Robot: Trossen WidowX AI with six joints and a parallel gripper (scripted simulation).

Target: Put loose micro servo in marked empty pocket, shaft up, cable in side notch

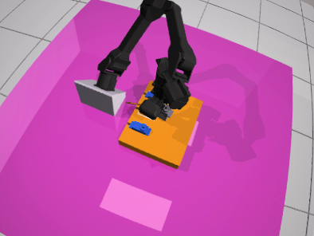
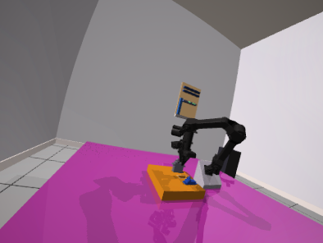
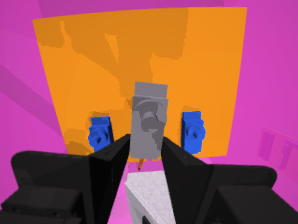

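The orange deck lies 70 mm ahead of my gripper tip, 10 mm to the left of it and 100 mm below it.
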